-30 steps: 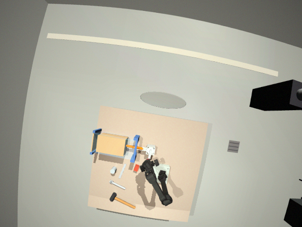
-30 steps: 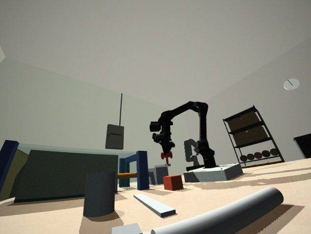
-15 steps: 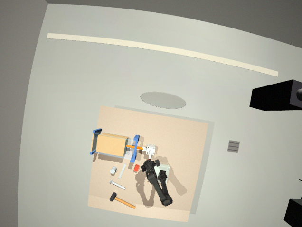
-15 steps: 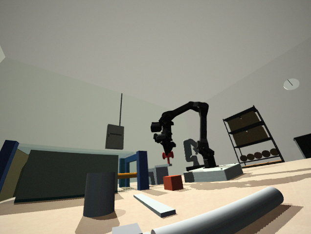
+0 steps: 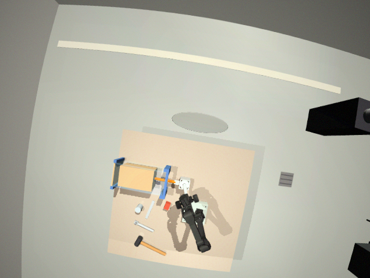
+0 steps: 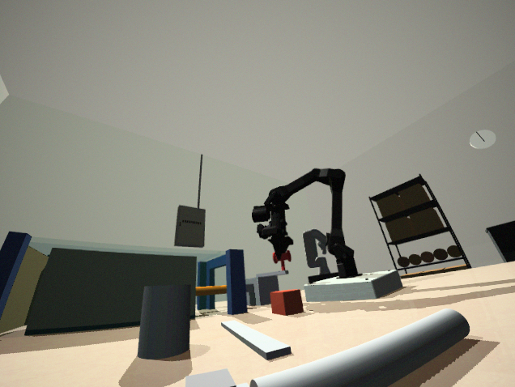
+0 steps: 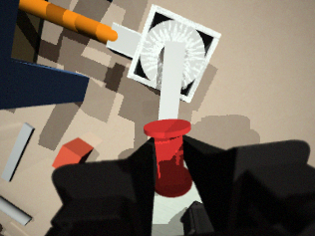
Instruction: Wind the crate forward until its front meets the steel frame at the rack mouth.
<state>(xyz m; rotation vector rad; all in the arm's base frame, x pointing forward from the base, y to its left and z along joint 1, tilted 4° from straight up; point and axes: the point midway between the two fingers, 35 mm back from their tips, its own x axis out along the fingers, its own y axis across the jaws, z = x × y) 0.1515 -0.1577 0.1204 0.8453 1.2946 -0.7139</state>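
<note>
My gripper tip is now 110 mm above the winch, 90 mm to the left of it and 20 mm short of it. The rest, counted from my gripper tip: winch crank handle (30 mm to the right, 30 mm below, 10 mm ahead); blue frame (190 mm ahead, 80 mm to the right, 30 mm below); red knob (10 mm to the left).
</note>
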